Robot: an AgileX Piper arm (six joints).
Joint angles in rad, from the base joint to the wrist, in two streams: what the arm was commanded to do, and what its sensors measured. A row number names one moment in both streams.
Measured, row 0:
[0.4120 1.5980 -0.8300 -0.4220 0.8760 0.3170]
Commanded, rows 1 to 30:
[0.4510 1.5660 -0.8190 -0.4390 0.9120 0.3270]
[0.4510 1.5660 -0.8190 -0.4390 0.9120 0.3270]
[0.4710 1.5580 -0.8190 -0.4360 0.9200 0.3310]
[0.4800 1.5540 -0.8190 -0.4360 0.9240 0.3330]
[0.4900 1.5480 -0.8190 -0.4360 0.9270 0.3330]
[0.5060 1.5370 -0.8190 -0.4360 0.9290 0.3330]
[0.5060 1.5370 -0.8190 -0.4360 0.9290 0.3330]
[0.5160 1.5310 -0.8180 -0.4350 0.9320 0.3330]
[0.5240 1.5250 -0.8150 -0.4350 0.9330 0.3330]
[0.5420 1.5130 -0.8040 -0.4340 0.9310 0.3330]
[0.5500 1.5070 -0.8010 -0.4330 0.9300 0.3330]
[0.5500 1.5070 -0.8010 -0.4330 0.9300 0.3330]
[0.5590 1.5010 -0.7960 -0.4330 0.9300 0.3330]
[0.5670 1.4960 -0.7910 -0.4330 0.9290 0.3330]
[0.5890 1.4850 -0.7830 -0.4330 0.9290 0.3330]
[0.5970 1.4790 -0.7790 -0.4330 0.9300 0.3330]
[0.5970 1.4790 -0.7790 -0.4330 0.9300 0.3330]
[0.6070 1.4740 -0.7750 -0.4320 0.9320 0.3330]
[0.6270 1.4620 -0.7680 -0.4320 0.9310 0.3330]
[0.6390 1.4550 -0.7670 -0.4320 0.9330 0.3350]
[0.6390 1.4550 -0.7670 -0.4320 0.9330 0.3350]
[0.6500 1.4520 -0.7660 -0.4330 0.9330 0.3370]
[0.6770 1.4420 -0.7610 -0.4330 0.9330 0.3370]
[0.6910 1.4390 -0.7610 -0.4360 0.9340 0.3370]
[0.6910 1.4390 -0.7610 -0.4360 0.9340 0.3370]
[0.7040 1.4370 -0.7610 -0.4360 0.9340 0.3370]
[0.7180 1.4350 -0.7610 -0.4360 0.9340 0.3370]
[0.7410 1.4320 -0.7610 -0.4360 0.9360 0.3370]
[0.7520 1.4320 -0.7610 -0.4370 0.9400 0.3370]
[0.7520 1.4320 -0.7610 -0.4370 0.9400 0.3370]
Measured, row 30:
[0.7260 1.4410 -0.7670 -0.4120 0.9180 0.3240]
